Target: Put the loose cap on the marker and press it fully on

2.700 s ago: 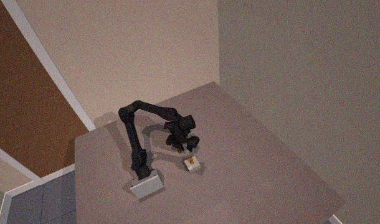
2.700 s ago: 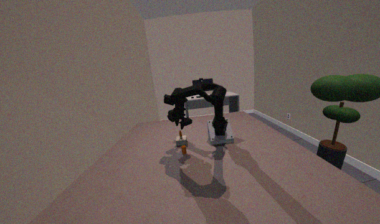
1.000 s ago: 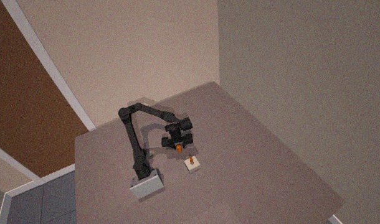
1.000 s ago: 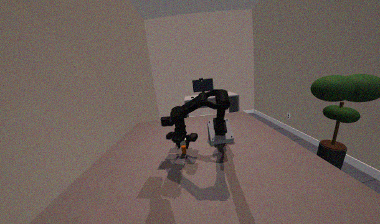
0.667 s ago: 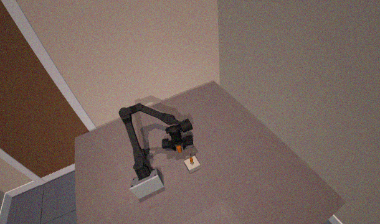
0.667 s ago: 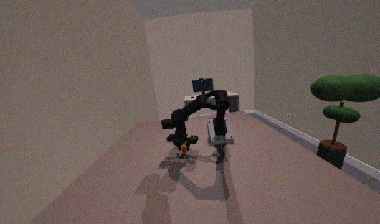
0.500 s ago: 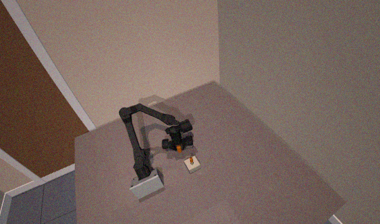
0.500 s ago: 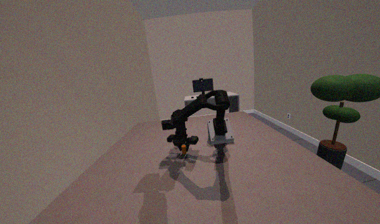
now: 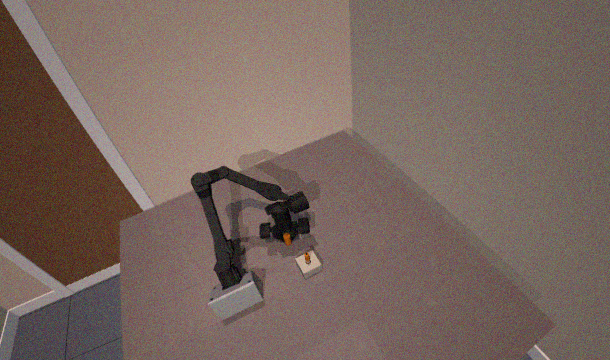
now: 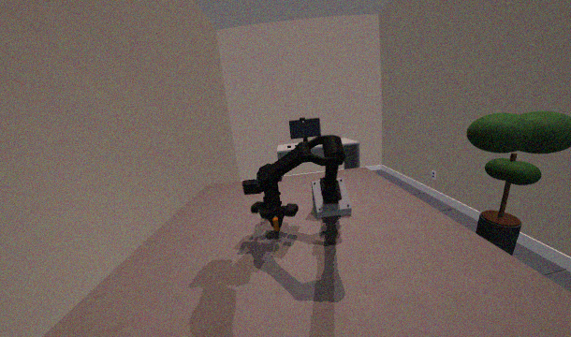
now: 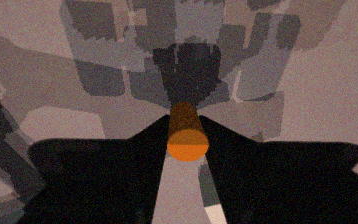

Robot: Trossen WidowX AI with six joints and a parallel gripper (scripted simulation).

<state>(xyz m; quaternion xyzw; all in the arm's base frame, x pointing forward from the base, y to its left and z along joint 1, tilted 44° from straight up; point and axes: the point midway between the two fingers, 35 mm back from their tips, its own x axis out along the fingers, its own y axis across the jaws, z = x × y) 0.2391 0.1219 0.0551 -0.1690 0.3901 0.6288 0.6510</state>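
Right now my gripper tip is 140 mm to the left of the holder block and 30 mm short of it. Round my gripper tip: orange cap 10 mm above.
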